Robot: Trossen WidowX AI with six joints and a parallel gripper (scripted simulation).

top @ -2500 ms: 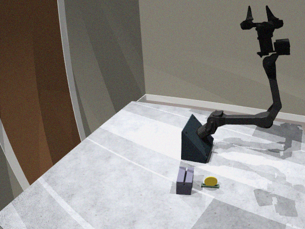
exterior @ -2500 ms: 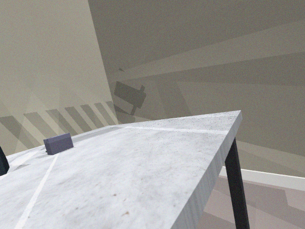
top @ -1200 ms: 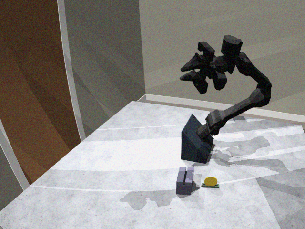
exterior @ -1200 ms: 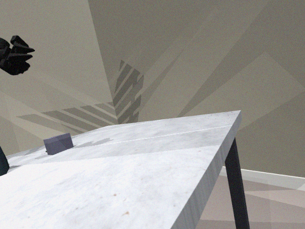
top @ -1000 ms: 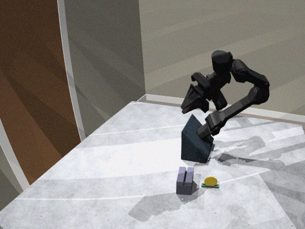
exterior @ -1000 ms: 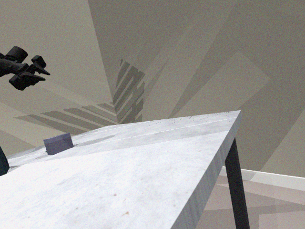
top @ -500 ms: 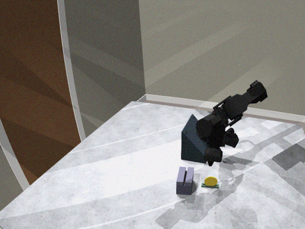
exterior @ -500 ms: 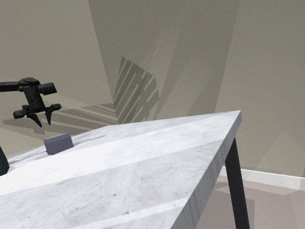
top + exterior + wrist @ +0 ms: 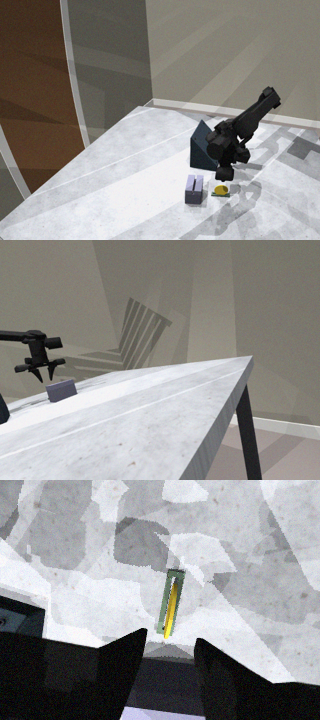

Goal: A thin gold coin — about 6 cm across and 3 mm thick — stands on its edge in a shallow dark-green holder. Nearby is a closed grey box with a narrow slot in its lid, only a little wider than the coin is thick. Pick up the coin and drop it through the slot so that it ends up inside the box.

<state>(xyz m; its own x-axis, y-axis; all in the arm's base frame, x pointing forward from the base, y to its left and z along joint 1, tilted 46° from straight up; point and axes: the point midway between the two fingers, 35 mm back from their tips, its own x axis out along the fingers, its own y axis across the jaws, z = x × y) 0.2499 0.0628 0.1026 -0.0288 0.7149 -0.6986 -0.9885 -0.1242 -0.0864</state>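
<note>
Right now my gripper tip is 60 mm above the gold coin.
</note>
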